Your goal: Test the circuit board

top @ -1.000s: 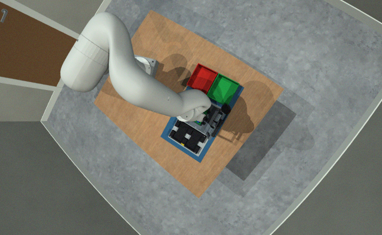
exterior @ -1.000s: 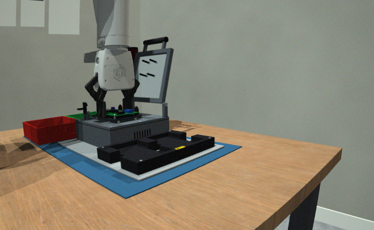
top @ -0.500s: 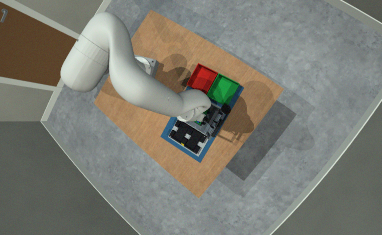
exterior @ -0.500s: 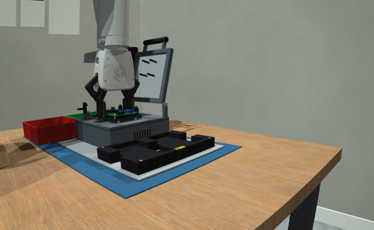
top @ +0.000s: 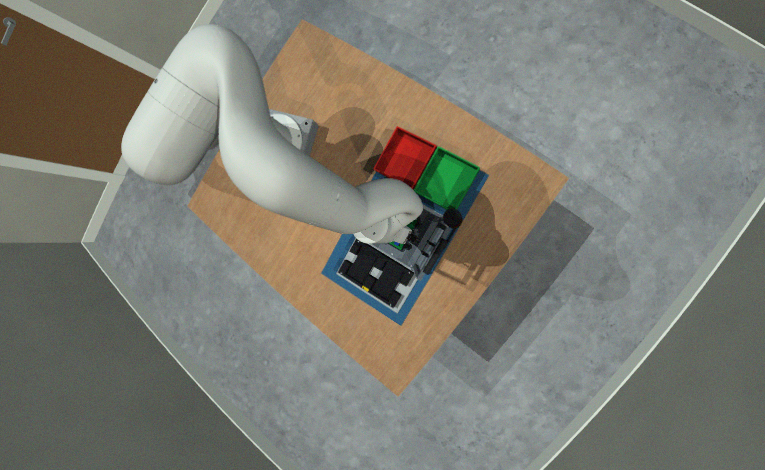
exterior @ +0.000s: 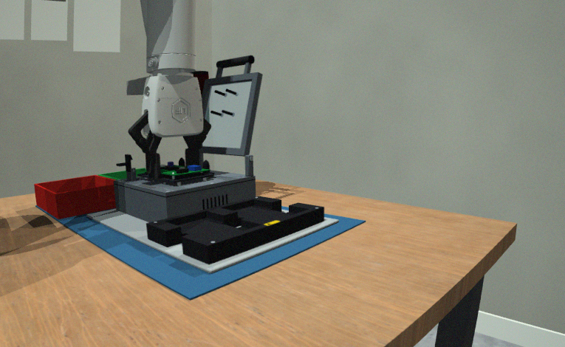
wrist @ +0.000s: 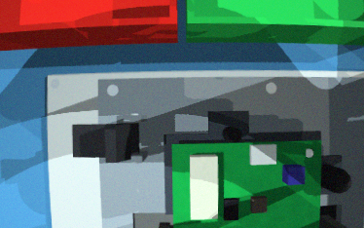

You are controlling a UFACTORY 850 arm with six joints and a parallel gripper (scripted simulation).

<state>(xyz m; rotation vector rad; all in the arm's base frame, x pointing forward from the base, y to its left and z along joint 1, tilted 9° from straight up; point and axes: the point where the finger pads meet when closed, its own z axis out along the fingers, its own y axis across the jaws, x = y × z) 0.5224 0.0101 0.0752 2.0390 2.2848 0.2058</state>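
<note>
My hand is right at the green circuit board. The rest, counted from my hand: black hook 70 mm behind, 50 mm to the left, 10 mm above; then see-through lid 120 mm ahead, 10 mm to the left, 100 mm above; then green bin 20 mm ahead, 200 mm to the left, 70 mm below.
</note>
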